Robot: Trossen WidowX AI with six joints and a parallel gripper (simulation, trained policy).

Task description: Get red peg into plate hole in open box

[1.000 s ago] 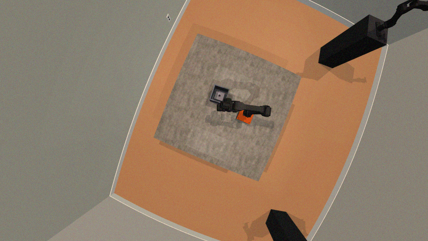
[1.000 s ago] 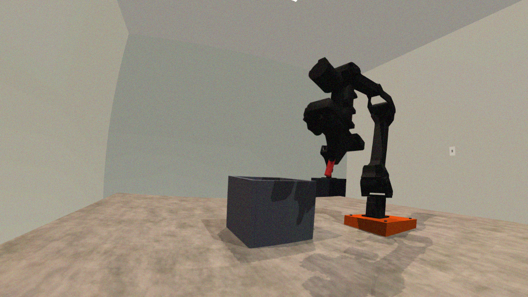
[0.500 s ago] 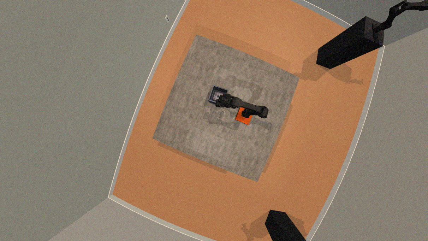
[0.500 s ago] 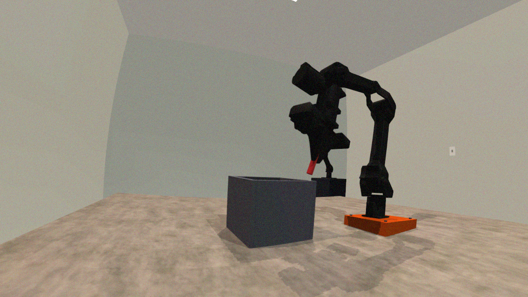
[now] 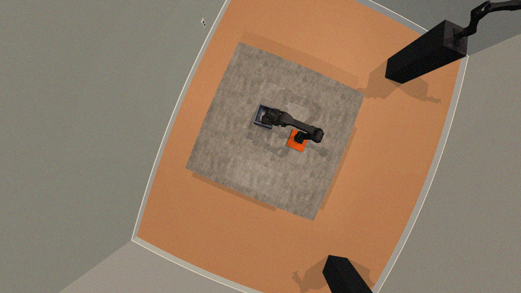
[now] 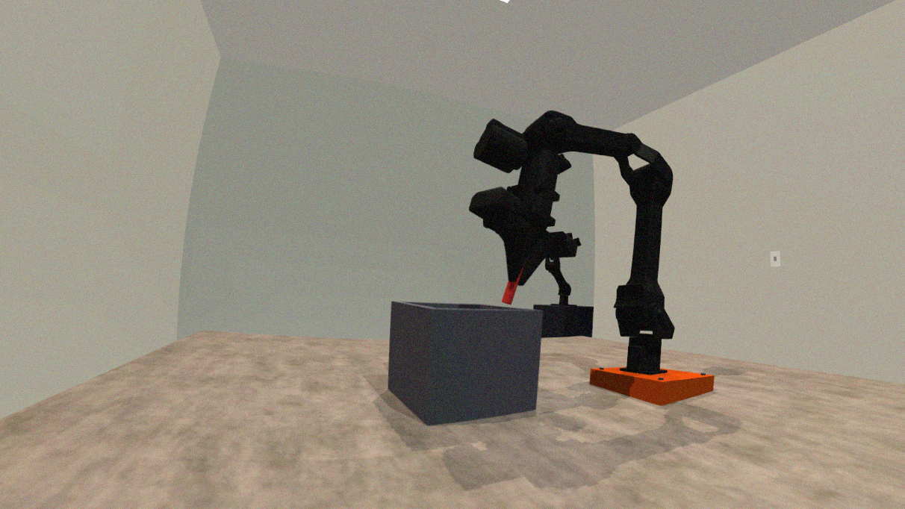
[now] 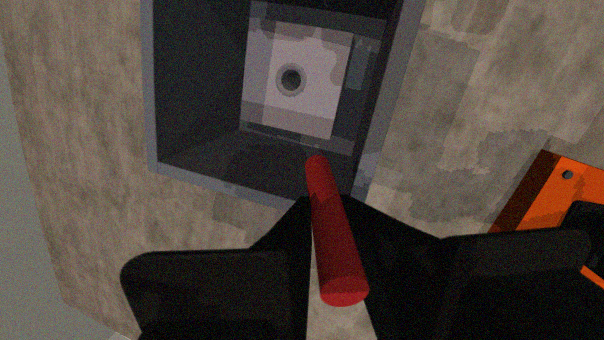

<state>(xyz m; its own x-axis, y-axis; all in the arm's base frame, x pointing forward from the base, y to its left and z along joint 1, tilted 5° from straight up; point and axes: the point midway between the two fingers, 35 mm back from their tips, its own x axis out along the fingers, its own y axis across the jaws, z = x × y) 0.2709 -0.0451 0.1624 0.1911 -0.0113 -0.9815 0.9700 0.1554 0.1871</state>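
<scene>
My gripper tip is now 50 mm short of the pale plate, 50 mm to the left of it and 130 mm above it. Also, from my gripper tip: red peg 10 mm above.
</scene>
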